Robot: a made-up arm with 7 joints. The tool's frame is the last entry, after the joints. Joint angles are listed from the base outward. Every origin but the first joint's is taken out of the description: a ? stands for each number. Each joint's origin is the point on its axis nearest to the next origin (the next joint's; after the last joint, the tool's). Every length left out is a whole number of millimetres.
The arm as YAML. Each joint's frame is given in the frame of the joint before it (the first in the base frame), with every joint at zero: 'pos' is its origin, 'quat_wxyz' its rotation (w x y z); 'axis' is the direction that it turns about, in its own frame. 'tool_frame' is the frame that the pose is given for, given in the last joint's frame.
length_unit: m
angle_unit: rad
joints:
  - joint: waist
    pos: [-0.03, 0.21, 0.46]
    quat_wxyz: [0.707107, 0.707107, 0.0, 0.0]
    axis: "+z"
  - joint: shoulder
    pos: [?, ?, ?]
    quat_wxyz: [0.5, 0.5, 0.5, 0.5]
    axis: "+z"
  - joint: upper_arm
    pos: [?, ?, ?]
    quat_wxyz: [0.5, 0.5, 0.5, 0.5]
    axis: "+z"
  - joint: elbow
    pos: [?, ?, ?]
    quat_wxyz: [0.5, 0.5, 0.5, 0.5]
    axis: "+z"
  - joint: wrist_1
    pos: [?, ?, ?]
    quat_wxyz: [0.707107, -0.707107, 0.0, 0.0]
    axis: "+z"
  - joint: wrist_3
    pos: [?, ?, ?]
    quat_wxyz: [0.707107, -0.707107, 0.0, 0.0]
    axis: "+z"
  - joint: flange
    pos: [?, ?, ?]
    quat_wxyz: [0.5, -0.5, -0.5, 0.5]
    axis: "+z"
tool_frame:
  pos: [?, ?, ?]
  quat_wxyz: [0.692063, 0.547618, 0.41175, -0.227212]
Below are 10 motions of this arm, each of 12 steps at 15 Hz.
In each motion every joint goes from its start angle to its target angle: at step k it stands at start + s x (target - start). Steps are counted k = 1, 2, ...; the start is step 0. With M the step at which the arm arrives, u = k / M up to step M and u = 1 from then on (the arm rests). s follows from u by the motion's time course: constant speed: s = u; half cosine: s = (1 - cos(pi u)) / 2; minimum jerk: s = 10 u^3 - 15 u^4 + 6 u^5.
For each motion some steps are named. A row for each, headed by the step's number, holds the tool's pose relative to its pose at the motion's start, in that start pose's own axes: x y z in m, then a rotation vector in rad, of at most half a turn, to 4 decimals.
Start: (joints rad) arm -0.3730 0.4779 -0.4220 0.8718 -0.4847 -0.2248 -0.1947
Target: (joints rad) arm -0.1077 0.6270 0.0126 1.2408 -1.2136 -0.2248 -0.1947
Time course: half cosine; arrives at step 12
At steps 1, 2, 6, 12:
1: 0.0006 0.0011 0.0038 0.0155 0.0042 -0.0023
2: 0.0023 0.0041 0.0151 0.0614 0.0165 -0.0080
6: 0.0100 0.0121 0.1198 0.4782 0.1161 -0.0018
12: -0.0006 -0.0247 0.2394 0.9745 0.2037 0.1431

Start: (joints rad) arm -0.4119 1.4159 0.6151 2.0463 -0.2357 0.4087 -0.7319
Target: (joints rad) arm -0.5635 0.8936 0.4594 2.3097 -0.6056 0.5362 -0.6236
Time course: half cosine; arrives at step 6
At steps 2, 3, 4, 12:
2: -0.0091 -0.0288 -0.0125 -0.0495 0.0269 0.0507
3: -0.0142 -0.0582 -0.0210 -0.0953 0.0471 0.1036
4: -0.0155 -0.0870 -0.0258 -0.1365 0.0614 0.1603
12: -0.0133 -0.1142 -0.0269 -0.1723 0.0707 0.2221

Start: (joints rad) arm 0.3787 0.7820 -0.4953 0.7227 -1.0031 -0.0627 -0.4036
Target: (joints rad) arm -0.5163 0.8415 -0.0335 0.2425 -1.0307 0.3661 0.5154
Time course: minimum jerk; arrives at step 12
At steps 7, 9, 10, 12:
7: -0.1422 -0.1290 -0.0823 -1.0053 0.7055 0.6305
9: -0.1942 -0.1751 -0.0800 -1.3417 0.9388 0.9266
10: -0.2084 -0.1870 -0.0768 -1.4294 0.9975 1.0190
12: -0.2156 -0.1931 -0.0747 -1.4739 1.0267 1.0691

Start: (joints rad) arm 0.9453 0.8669 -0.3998 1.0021 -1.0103 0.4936 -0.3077
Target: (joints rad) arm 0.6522 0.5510 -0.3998 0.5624 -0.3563 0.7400 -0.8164
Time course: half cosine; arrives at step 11
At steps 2, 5, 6, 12:
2: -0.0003 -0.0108 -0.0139 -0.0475 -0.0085 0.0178
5: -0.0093 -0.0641 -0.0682 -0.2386 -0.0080 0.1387
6: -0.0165 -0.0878 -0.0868 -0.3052 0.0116 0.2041
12: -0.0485 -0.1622 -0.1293 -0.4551 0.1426 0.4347

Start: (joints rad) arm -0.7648 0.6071 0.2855 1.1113 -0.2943 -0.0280 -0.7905
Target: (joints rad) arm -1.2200 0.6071 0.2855 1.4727 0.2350 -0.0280 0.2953
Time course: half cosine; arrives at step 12
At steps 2, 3, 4, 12:
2: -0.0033 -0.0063 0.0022 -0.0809 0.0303 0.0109
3: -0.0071 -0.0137 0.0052 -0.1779 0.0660 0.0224
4: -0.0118 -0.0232 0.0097 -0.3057 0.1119 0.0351
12: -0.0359 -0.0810 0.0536 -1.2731 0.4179 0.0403

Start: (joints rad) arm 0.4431 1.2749 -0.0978 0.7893 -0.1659 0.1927 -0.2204
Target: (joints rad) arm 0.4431 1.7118 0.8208 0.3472 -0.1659 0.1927 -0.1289
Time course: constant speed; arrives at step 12
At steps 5, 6, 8, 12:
5: -0.0235 0.0185 0.0985 0.0825 -0.3822 0.1764
6: -0.0292 0.0189 0.1165 0.0910 -0.4615 0.1992
8: -0.0408 0.0170 0.1504 0.0995 -0.6215 0.2311
12: -0.0617 0.0039 0.2095 0.0819 -0.9385 0.2356

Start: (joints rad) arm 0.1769 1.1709 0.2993 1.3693 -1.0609 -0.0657 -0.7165
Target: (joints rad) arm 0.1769 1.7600 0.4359 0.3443 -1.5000 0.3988 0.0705
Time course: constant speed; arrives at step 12
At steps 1, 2, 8, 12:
1: -0.0252 0.0064 0.0030 -0.0365 0.1523 0.0665
2: -0.0495 0.0121 0.0086 -0.0716 0.2994 0.1406
8: -0.1675 0.0312 0.0807 -0.2570 1.0444 0.7351
12: -0.2148 0.0291 0.1454 -0.3647 1.3707 1.2554

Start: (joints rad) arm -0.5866 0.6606 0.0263 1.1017 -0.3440 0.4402 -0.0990
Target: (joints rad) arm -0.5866 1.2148 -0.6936 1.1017 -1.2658 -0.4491 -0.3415
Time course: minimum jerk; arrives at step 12
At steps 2, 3, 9, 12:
2: -0.0042 0.0046 0.0029 0.0562 0.0440 -0.0234
3: -0.0122 0.0133 0.0096 0.1596 0.1322 -0.0690
9: -0.0797 0.0595 0.1536 0.7869 1.4847 -0.5491
12: -0.0833 0.0572 0.1730 0.7643 1.6917 -0.5840

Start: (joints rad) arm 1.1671 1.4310 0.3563 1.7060 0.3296 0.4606 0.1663
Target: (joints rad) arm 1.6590 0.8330 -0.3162 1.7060 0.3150 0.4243 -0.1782
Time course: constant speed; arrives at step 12
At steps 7, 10, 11, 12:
7: 0.0230 0.0236 -0.0964 -0.1716 -0.1938 -0.1388
10: 0.0510 0.0190 -0.1376 -0.2458 -0.2382 -0.2373
11: 0.0617 0.0151 -0.1507 -0.2694 -0.2477 -0.2750
12: 0.0728 0.0100 -0.1635 -0.2921 -0.2544 -0.3149

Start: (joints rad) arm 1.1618 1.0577 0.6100 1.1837 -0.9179 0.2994 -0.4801
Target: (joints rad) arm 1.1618 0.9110 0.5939 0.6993 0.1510 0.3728 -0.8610
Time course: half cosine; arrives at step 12
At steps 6, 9, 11, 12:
6: -0.0164 -0.0455 -0.0534 -0.3724 -0.2416 0.3637
9: -0.0242 -0.0758 -0.0758 -0.5638 -0.3764 0.7170
11: -0.0268 -0.0850 -0.0817 -0.6172 -0.4155 0.8620
12: -0.0272 -0.0861 -0.0824 -0.6235 -0.4202 0.8816

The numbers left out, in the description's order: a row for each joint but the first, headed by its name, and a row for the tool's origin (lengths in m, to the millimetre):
shoulder: -0.03 0.02 0.0
upper_arm: -0.19 -0.01 0.0
elbow: 0.03 0.0 0.0
wrist_1: -0.02 -0.23 0.0
wrist_3: -0.01 -0.04 0.0
flange: -0.02 -0.01 0.0
tool: -0.03 0.02 0.0

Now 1 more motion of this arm.
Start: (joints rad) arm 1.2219 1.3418 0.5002 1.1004 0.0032 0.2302 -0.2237
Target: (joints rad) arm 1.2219 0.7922 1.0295 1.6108 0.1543 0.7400 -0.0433
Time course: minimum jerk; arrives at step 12
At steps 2, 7, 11, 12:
2: 0.0022 -0.0032 -0.0027 -0.0211 -0.0233 0.0064
7: 0.0253 -0.0573 -0.0140 -0.3731 -0.4127 0.1262
11: 0.0209 -0.0829 -0.0010 -0.5464 -0.6132 0.1949
12: 0.0208 -0.0833 -0.0008 -0.5488 -0.6161 0.1960

